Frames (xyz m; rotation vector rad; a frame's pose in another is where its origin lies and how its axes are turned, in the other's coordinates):
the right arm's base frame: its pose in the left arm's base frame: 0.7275 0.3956 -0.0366 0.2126 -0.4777 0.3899
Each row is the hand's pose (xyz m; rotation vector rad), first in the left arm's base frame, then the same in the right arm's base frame.
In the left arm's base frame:
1: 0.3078 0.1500 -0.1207 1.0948 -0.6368 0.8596
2: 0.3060 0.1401 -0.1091 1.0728 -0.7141 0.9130
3: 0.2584 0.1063 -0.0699 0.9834 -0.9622 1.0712
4: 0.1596 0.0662 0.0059 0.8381 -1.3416 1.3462
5: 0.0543 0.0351 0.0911 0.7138 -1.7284 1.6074
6: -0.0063 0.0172 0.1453 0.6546 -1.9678 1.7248
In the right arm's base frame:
1: -0.4605 -0.0585 0.1674 0.8974 -0.3298 0.3010
2: -0.4595 -0.0654 0.1811 0.8743 -0.3940 0.3645
3: -0.4900 -0.0722 0.2441 0.7837 -0.5969 0.5596
4: -0.5465 -0.0596 0.3614 0.6562 -0.9084 0.8909
5: -0.6010 -0.0352 0.4869 0.5569 -1.2365 1.2073
6: -0.6298 -0.0205 0.5636 0.5067 -1.4449 1.3605

